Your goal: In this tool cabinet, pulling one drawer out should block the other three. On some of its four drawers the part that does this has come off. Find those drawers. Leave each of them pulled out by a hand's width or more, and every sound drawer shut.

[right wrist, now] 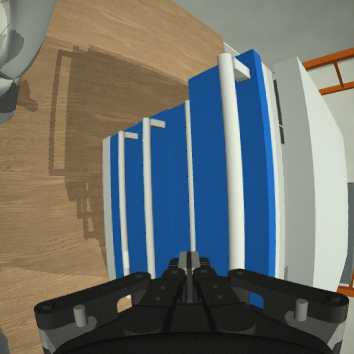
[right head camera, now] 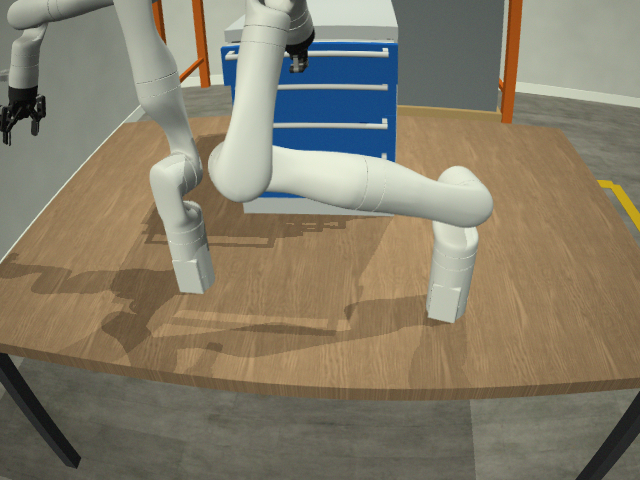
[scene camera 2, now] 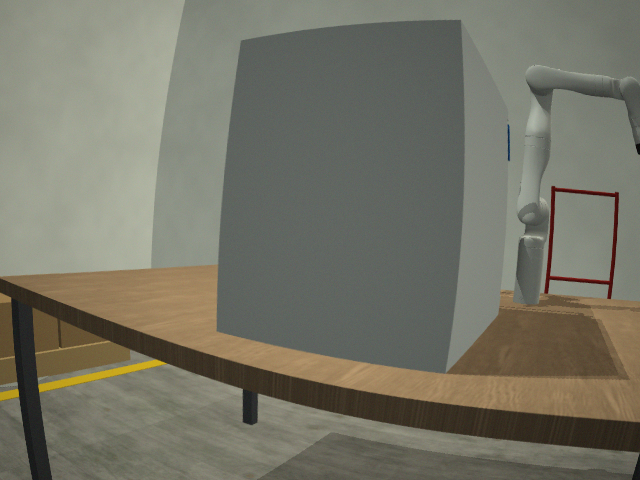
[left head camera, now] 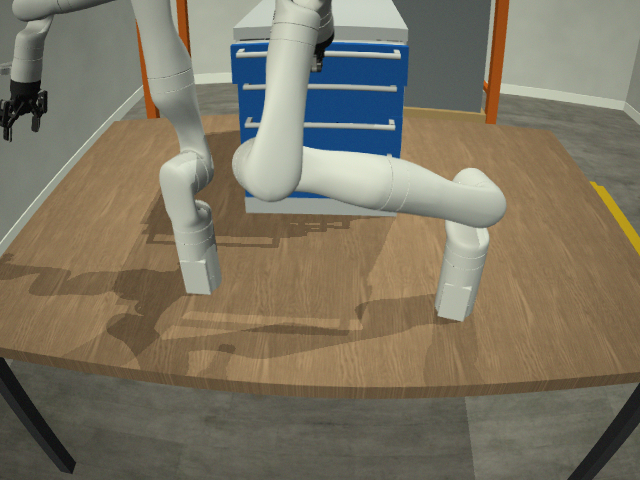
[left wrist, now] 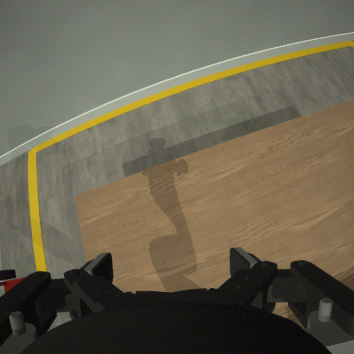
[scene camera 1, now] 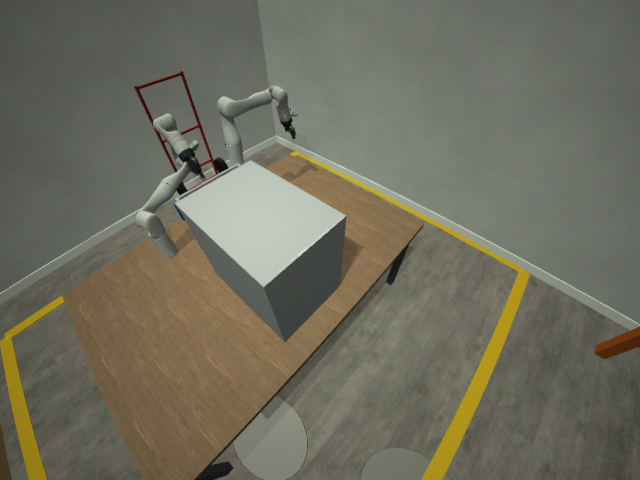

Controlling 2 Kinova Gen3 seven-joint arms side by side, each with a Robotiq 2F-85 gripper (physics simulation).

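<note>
The grey tool cabinet (left head camera: 361,15) (right head camera: 356,12) (scene camera 1: 263,222) (scene camera 2: 341,196) has blue drawers. The top drawer (left head camera: 356,69) (right head camera: 351,69) (right wrist: 210,150) stands a little out from the others. The second drawer (left head camera: 356,105) (right wrist: 172,175) and third drawer (left head camera: 356,140) (right wrist: 136,190) look shut. The bottom drawer (right wrist: 116,200) also looks shut; my right arm hides most of it in the head views. My right gripper (left head camera: 317,68) (right head camera: 298,68) (scene camera 1: 202,176) (right wrist: 189,263) is shut, seemingly empty, before the top drawer's lower part. My left gripper (left head camera: 20,131) (right head camera: 19,135) (scene camera 1: 293,135) (left wrist: 170,264) is open and empty, far left of the cabinet.
The cabinet stands on a wooden table (left head camera: 310,361) (scene camera 1: 155,335). My right arm's forearm and elbow (left head camera: 273,170) cross in front of the cabinet. My left arm (left head camera: 170,98) rises beside it. A red hand truck (scene camera 1: 159,80) and an orange frame (left head camera: 498,62) stand beyond the table.
</note>
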